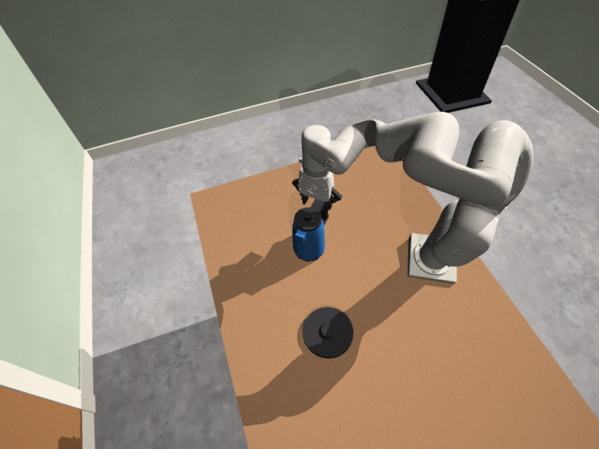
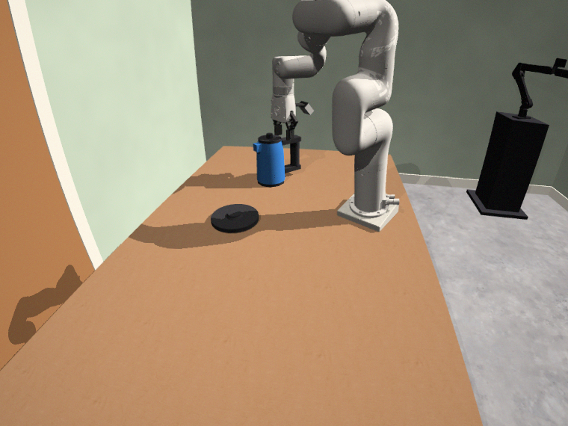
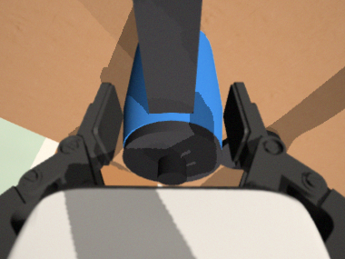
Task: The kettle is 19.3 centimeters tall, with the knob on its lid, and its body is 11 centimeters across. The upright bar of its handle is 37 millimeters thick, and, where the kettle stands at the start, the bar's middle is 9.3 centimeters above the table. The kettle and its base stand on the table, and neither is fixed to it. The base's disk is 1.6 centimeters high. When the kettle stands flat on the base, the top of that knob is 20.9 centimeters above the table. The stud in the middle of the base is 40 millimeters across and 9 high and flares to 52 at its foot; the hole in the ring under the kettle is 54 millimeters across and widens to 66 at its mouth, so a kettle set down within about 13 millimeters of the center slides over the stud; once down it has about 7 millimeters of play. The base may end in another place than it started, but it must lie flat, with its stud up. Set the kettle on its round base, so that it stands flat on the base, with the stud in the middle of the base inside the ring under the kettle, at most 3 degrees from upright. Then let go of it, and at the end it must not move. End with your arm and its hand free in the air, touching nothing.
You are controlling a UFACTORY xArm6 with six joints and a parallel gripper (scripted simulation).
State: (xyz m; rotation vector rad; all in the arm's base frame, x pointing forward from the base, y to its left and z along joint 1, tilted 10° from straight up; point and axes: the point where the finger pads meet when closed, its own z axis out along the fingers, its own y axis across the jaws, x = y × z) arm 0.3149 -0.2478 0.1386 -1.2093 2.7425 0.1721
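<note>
My gripper is now 2 cm short of the blue kettle, 2 cm to the right of it and 9 cm above it. Round my hand: round black base 8 cm ahead, 34 cm to the left, 17 cm below.
</note>
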